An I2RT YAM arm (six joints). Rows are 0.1 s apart.
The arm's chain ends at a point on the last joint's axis. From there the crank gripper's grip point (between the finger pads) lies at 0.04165 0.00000 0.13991 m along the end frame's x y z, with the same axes.
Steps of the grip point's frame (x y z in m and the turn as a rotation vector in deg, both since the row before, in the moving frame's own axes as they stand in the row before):
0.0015, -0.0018, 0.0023, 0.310, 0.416, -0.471
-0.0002, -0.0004, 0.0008, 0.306, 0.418, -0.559
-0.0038, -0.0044, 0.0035, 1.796, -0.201, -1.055
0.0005, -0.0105, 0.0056, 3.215, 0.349, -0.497
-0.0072, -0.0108, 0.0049, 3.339, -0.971, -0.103
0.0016, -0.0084, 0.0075, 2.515, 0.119, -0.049
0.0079, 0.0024, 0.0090, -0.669, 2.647, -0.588
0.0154, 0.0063, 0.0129, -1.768, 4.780, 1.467
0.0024, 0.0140, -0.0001, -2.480, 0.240, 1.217
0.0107, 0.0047, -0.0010, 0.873, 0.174, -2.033
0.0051, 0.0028, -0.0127, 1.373, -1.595, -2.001
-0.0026, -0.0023, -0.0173, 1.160, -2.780, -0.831
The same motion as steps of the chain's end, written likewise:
0.0005, -0.0007, 0.0026, 0.310, 0.416, -0.471
-0.0012, 0.0008, 0.0011, 0.306, 0.418, -0.559
-0.0033, 0.0007, 0.0034, 1.796, -0.201, -1.055
-0.0003, -0.0023, 0.0061, 3.215, 0.349, -0.497
-0.0048, -0.0026, 0.0045, 3.339, -0.971, -0.103
0.0013, -0.0022, 0.0077, 2.515, 0.119, -0.049
0.0015, 0.0012, 0.0111, -0.669, 2.647, -0.588
0.0040, 0.0008, 0.0169, -1.768, 4.780, 1.467
0.0019, 0.0071, 0.0002, -2.480, 0.240, 1.217
0.0103, 0.0083, -0.0008, 0.873, 0.174, -2.033
0.0091, 0.0076, -0.0137, 1.373, -1.595, -2.001
0.0043, 0.0011, -0.0191, 1.160, -2.780, -0.831

